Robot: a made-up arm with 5 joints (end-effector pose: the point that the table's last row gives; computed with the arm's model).
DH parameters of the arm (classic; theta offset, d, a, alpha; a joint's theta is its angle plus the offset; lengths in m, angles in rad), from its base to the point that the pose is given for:
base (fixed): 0 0 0.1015 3.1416
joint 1: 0 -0.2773 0.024 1.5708
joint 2: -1.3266 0 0.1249 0
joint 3: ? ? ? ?
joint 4: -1.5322 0.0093 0 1.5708
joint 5: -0.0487 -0.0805 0 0
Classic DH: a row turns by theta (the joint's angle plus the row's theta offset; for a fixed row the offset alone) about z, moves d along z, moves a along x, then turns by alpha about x.
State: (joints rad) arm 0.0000 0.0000 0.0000 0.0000 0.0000
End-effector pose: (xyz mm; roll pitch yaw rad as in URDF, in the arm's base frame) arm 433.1 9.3 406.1 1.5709 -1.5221 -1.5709
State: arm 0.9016 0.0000 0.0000 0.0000 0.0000
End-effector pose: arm 314.5 -254.3 406.1 1.5708 -1.5221 -2.4723
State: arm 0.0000 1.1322 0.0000 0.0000 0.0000
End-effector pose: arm 372.7 9.3 53.6 0.0228 -0.4380 -0.0538
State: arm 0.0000 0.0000 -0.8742 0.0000 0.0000
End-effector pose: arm 327.8 9.3 616.1 3.1009 -0.6956 -3.0781
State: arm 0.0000 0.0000 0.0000 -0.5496 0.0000
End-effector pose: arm 421.2 9.3 448.1 3.0623 -1.0193 -3.0485
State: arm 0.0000 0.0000 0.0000 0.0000 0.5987
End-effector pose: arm 433.1 9.3 406.1 -1.5708 -1.0208 1.5708
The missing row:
joint 3: 1.288 0 0.197 0
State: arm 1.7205 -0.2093 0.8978 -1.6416 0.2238
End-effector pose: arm 76.1 -230.6 348.5 -3.0185 -0.6069 1.2074
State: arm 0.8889 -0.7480 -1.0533 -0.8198 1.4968
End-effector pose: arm 8.8 128.9 616.6 2.0946 0.1064 0.7431
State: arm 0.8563 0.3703 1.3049 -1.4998 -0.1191
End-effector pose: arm 214.9 -116.5 168.7 0.7558 -1.3286 -1.6269
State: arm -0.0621 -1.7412 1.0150 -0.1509 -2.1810
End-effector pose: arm 193.8 15.1 484.8 2.5600 0.4022 -0.9717
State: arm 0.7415 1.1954 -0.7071 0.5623 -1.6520
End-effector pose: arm 377.1 -239.8 138.2 0.5166 0.0644 -2.4252
